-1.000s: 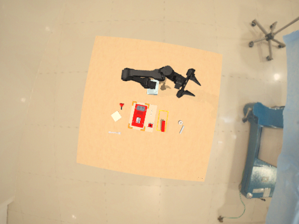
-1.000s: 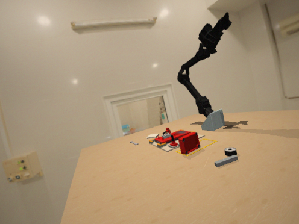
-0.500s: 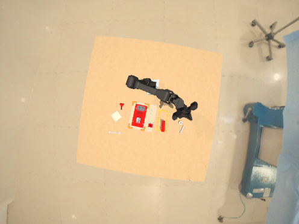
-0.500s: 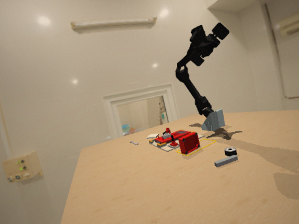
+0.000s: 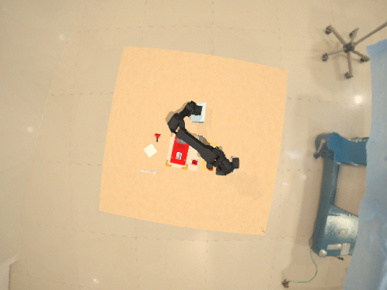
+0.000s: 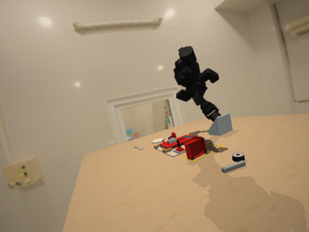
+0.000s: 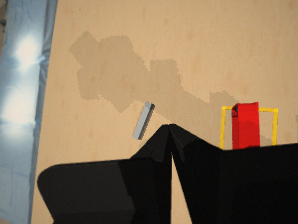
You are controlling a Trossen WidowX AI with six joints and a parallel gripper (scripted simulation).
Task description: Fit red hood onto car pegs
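My gripper tip is 70 mm to the left of the red hood and 180 mm above it. Round my gripper tip: thin grey piece 150 mm ahead, 500 mm to the right, 210 mm below; then white square 510 mm to the right, 210 mm below; then black-and-white roller 60 mm behind, 90 mm to the left, 210 mm below.
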